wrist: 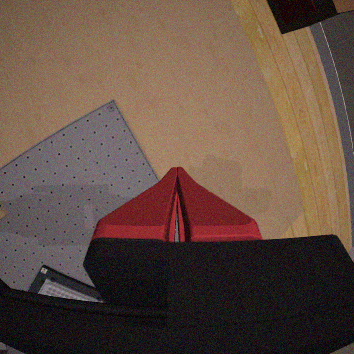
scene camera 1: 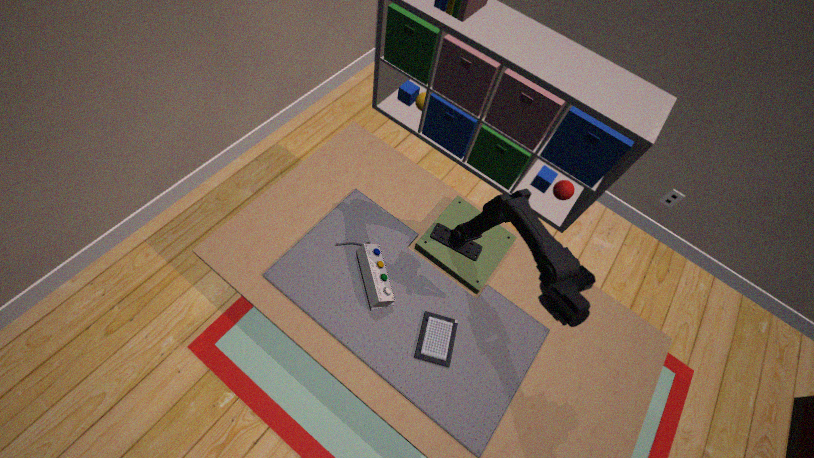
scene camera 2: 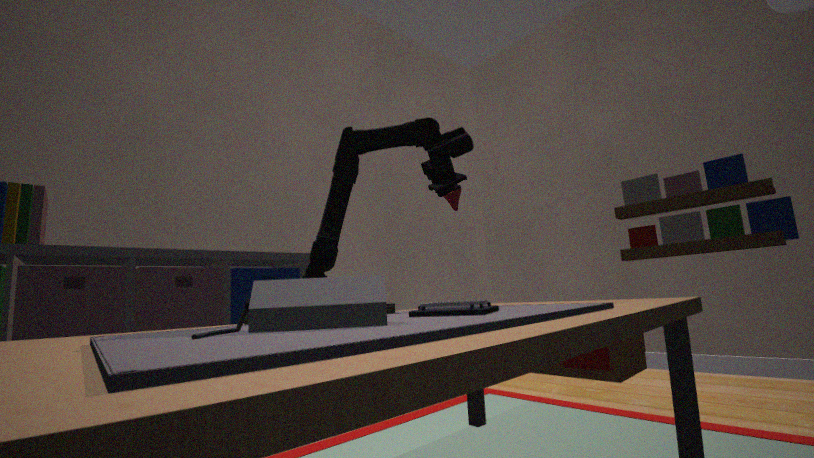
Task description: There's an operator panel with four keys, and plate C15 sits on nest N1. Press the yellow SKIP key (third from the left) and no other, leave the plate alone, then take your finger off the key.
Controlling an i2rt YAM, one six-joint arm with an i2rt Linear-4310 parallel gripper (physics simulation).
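Frame: origin at the arm's base, x ahead, y left, z up, level; centimetres.
Seen in the pictures: gripper, fingertip midpoint: (wrist: 176,175) (scene camera 2: 455,210); arm's base at its link origin: (scene camera 1: 455,242).
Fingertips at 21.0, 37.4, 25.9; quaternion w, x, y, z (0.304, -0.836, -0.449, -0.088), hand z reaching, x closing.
Note:
Offsets run from my fingertips to a thing's middle, as dx, dy, dz. "spot": to the spot under its first point. Level surfaces: height alone.
The operator panel {+6.7, -57.3, -24.9} (scene camera 1: 372,279) (scene camera 2: 318,301) is a pale box on the grey mat. In scene camera 1 its top carries a blue key {-0.2, -60.9, -22.7} (scene camera 1: 376,251), the yellow key {+3.4, -57.4, -22.7} (scene camera 1: 380,264), a green key {+7.0, -54.0, -22.7} (scene camera 1: 383,277) and a white key {+10.6, -50.5, -22.7} (scene camera 1: 387,291). The white plate {+15.0, -28.2, -27.2} (scene camera 1: 438,337) (wrist: 67,291) lies in a dark nest (scene camera 1: 420,347) (scene camera 2: 418,313) on the mat; its label is not readable. My gripper (scene camera 2: 455,208) (wrist: 176,175) is shut with its red fingertips together and holds nothing. It hangs high in the air, away from the panel. In scene camera 1 the fingertips are hidden behind the black wrist.
The grey perforated mat {dz -29.1} (scene camera 1: 318,273) (wrist: 110,145) lies on the tan table {dz -30.4} (scene camera 1: 239,239). The arm's base stands on a green block (scene camera 1: 455,213). A cable {spot: -0.3, -72.7, -28.9} (scene camera 1: 348,244) leaves the panel's far end. A cubby shelf (scene camera 1: 569,51) stands behind the table. Two wall shelves (scene camera 2: 703,247) hang at the right in scene camera 2.

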